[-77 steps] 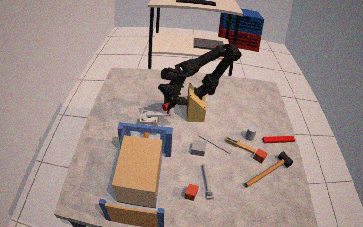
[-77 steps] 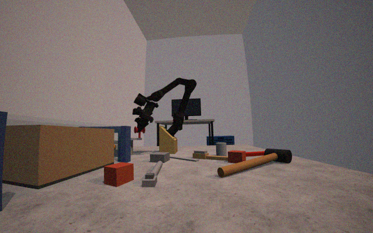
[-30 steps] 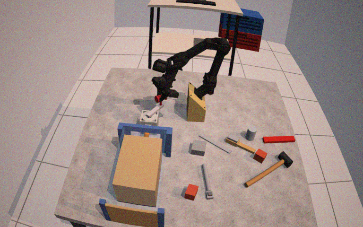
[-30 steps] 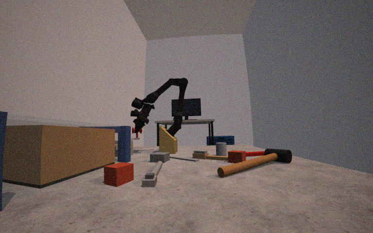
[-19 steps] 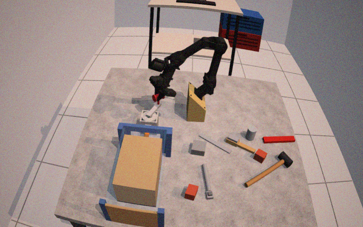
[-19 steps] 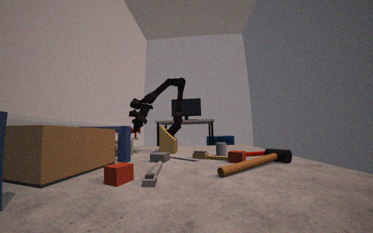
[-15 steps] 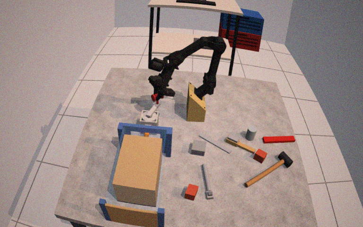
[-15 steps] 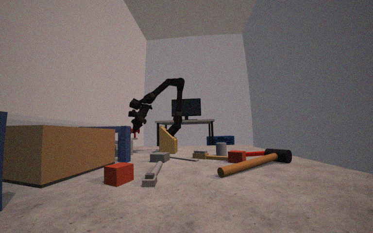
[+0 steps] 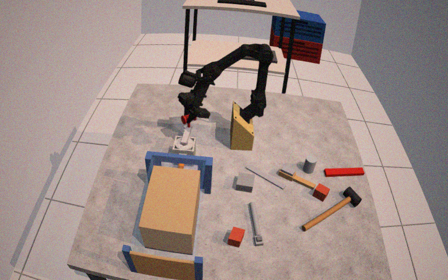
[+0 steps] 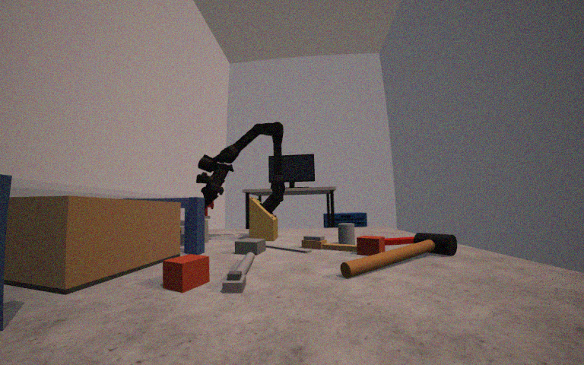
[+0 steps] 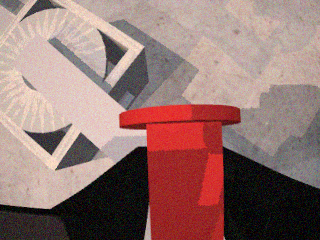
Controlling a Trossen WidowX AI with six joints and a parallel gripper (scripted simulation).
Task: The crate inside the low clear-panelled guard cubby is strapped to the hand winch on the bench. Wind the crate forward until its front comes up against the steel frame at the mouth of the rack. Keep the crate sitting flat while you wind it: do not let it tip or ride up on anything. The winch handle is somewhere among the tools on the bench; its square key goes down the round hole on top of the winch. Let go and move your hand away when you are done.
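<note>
Right now the grey crank arm is 30 mm below my gripper tip, 30 mm ahead of it and 10 mm to the left of it. Also, from my gripper tip: grey winch (100 mm below, 80 mm ahead); red knob (10 mm to the left, 10 mm behind); blue frame (250 mm ahead, 30 mm below, 10 mm to the left).
</note>
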